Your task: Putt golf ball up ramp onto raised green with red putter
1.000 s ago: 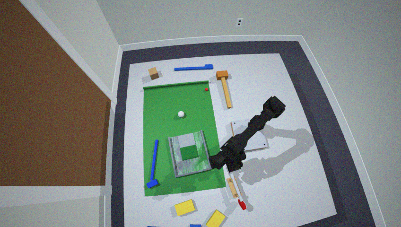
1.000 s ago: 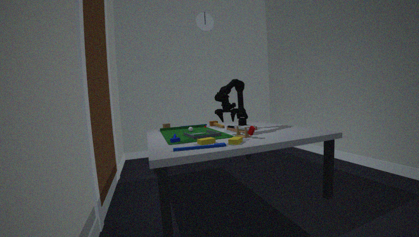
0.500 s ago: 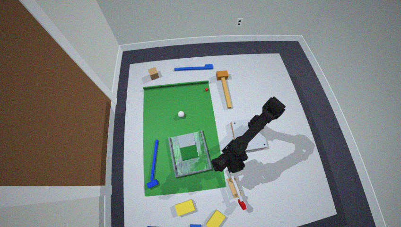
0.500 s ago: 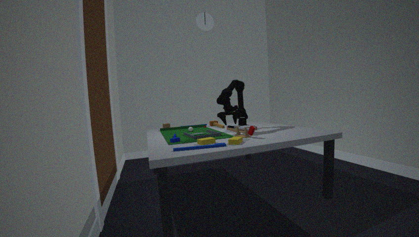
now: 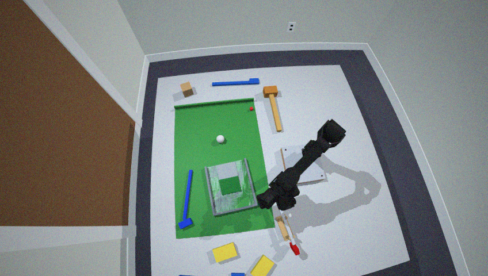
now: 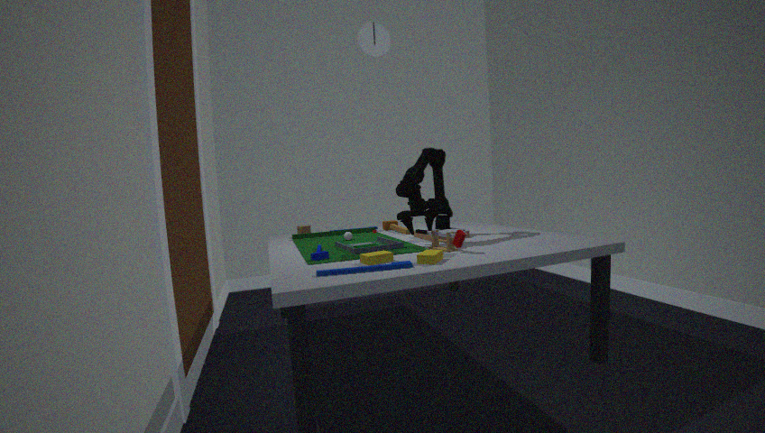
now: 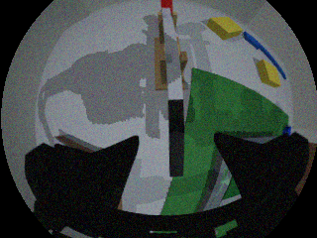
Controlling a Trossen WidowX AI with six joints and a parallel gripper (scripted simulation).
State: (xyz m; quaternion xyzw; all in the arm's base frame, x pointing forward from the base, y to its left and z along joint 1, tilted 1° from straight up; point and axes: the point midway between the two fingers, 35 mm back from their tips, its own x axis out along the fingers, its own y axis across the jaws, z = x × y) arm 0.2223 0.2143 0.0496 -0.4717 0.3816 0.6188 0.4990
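The small red cube is 5 cm ahead of my gripper tip, 54 cm to the right of it and 4 cm below it. Round my gripper tip: red putter (3 cm behind, 11 cm to the left); then green mat (26 cm ahead, 25 cm to the right, 5 cm below); then blue putter (43 cm ahead, 6 cm to the right, 4 cm below).
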